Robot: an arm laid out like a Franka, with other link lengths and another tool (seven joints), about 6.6 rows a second.
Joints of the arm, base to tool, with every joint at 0 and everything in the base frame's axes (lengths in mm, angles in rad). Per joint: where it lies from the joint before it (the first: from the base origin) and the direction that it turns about. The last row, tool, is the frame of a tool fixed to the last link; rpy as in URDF.
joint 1: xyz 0 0 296.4 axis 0 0 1
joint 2: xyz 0 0 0 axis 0 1 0
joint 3: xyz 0 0 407.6 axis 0 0 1
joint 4: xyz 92.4 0 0 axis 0 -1 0
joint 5: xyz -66.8 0 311 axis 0 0 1
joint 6: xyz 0 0 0 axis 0 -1 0
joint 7: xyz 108.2 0 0 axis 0 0 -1
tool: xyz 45 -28 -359.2 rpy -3.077 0 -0.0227
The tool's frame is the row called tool.
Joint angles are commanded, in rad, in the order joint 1, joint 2, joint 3, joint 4, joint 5, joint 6, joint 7. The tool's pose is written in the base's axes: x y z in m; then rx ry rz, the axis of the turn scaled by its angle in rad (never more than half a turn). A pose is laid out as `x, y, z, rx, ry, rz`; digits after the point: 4 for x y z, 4 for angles.
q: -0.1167, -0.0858, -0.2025, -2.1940, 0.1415, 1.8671, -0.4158
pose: 0.4192, -0.1006, 0.2229, -2.8439, -0.0186, 0.2546
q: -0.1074, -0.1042, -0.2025, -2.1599, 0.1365, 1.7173, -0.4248
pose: 0.3826, -0.0806, 0.2352, -2.7917, -0.0630, 0.3807
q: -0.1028, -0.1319, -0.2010, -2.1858, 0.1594, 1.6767, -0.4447
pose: 0.3614, -0.0606, 0.2374, -2.7443, -0.0937, 0.4119
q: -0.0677, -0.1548, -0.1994, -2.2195, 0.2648, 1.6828, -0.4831
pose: 0.3648, -0.0091, 0.2425, -2.6487, -0.1490, 0.3568
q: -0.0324, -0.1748, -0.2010, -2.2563, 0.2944, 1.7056, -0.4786
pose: 0.3607, 0.0130, 0.2404, -2.6271, -0.1689, 0.3446
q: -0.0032, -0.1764, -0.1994, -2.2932, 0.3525, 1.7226, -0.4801
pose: 0.3558, 0.0429, 0.2349, -2.5748, -0.1707, 0.3473
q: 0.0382, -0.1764, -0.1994, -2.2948, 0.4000, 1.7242, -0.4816
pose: 0.3588, 0.0714, 0.2396, -2.5366, -0.2006, 0.3381
